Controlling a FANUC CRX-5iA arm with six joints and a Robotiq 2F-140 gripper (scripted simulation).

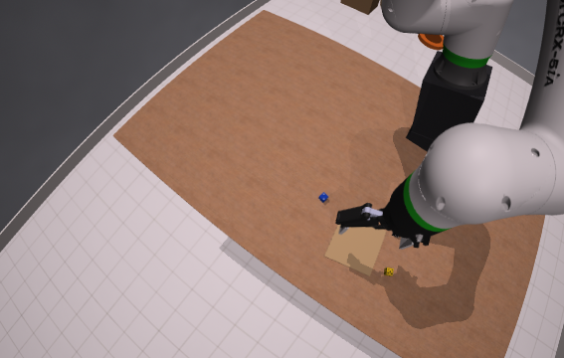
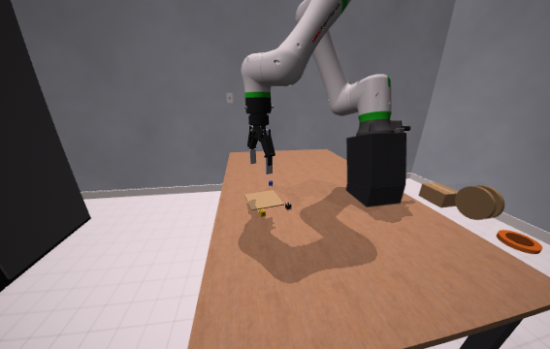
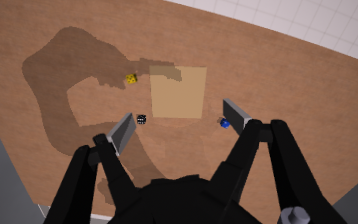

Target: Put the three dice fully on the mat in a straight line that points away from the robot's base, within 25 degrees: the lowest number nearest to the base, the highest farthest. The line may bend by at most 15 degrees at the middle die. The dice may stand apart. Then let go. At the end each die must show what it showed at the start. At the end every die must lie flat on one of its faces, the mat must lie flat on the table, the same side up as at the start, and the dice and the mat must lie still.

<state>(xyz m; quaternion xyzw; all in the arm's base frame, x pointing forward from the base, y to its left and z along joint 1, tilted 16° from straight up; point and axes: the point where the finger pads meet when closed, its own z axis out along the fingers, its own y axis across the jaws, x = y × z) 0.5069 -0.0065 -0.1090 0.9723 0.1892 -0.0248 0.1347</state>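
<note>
My hand is 15 cm to the left of the blue die, 15 cm above it and 6 cm past it. From my hand the other things lie so: yellow die 15 cm below, 12 cm to the left; tan mat 15 cm below, 1 cm behind; black die 15 cm below, 10 cm behind, 8 cm to the left.
</note>
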